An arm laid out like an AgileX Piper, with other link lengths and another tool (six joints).
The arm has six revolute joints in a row. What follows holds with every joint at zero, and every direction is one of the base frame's.
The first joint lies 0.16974 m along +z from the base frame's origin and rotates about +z.
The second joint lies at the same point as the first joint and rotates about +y.
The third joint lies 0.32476 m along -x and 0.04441 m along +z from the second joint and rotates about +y.
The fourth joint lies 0.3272 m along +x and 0.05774 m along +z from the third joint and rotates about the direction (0.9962, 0, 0.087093).
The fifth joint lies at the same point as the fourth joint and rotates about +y.
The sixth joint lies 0.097 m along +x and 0.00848 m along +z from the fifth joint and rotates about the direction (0.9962, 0, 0.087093).
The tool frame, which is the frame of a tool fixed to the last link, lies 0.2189 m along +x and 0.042 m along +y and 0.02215 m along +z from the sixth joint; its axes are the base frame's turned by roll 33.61, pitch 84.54 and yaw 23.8 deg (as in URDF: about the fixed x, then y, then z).
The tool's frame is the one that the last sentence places.
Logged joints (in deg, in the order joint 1, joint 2, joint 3, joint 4, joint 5, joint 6), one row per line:
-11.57, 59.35, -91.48, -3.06, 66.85, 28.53
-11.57, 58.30, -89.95, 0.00, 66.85, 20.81
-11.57, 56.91, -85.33, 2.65, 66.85, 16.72
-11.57, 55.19, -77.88, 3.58, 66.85, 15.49
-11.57, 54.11, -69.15, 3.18, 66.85, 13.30
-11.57, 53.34, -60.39, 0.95, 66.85, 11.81
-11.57, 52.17, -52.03, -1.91, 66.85, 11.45
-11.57, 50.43, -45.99, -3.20, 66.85, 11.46
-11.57, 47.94, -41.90, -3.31, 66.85, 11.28
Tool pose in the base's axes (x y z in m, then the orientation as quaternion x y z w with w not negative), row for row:
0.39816, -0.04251, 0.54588, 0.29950, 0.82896, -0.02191, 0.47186
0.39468, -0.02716, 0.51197, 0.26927, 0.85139, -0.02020, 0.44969
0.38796, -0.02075, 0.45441, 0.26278, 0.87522, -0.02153, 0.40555
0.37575, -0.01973, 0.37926, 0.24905, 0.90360, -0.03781, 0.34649
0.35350, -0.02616, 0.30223, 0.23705, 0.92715, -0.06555, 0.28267
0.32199, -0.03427, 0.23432, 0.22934, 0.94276, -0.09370, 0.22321
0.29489, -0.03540, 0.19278, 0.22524, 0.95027, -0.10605, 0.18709
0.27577, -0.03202, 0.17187, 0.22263, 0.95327, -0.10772, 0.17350
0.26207, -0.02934, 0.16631, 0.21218, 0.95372, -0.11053, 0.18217
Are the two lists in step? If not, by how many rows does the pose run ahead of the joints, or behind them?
The pose runs 1 row ahead of the joints: the pose in row i belongs to the joints in row i + 1.
